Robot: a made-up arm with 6 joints.
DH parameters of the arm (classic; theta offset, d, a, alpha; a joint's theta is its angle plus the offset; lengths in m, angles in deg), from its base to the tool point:
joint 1: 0 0.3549 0.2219 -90
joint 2: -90 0 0.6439 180
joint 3: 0 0 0.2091 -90
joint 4: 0 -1.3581 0 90
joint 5: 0 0 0 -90
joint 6: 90 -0.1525 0 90
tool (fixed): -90 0 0 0
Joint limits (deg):
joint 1: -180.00..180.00
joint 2: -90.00..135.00
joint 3: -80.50..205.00
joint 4: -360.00..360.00
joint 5: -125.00..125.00
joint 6: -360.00..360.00
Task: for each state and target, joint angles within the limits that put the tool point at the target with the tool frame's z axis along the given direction. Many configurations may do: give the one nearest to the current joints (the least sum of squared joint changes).
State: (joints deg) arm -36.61 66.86 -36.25 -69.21 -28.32 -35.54
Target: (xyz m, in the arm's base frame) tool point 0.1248 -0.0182 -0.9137 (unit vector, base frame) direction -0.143 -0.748 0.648
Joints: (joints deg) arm 18.13 85.96 -41.54 -95.40 21.70 -38.41
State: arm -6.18 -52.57 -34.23 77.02 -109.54 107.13
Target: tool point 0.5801 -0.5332 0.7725 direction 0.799 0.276 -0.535
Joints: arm -38.05 -90.00 -75.33 29.35 -123.54 68.28
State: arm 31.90 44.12 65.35 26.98 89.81 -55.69
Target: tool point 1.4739 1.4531 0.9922 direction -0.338 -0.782 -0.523
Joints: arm 44.61 63.41 63.94 -0.29 122.89 -18.78
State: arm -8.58 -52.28 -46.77 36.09 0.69 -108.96
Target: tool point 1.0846 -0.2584 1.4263 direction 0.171 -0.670 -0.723
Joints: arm -13.43 -49.24 -32.60 1.58 7.21 -143.86
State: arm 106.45 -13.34 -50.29 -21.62 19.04 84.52
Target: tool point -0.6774 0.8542 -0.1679 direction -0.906 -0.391 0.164
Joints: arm 129.16 -11.53 -70.21 -18.30 17.18 89.94
